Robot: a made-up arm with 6 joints.
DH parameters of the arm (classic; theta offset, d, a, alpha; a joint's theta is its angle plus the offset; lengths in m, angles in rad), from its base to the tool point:
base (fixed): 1.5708 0.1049 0 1.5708
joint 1: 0 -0.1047 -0.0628 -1.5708
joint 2: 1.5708 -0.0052 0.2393 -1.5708
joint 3: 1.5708 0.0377 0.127 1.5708
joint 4: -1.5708 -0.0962 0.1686 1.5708
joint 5: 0 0.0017 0.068 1.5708
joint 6: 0 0.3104 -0.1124 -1.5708
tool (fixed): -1.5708 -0.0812 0 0
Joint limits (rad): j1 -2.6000..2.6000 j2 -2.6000..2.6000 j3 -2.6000..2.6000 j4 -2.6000..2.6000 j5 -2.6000..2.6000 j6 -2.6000..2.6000
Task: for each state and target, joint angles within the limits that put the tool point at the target. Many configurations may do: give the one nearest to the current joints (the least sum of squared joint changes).
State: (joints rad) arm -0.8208 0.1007 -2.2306 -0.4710 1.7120 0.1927
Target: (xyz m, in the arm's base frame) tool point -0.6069 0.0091 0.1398
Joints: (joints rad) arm -0.7717 0.9222 -2.2258 -0.4022 1.9866 0.2671
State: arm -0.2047 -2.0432 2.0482 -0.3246 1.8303 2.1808
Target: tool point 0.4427 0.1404 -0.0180
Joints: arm -0.2641 -2.1454 2.0255 -0.8512 1.1369 2.3232
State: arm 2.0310 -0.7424 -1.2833 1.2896 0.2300 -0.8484
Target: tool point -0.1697 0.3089 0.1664
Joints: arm 1.8653 -0.7250 -0.8229 1.2505 -0.4755 -0.8363
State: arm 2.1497 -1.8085 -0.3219 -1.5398 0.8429 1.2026
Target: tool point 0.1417 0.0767 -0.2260
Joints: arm 2.2406 -2.3628 -0.1773 -0.9499 0.8792 1.2944
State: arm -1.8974 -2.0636 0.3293 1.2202 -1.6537 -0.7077
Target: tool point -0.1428 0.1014 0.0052
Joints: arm -1.6647 -1.9031 0.7652 1.1593 -1.1538 -0.6874
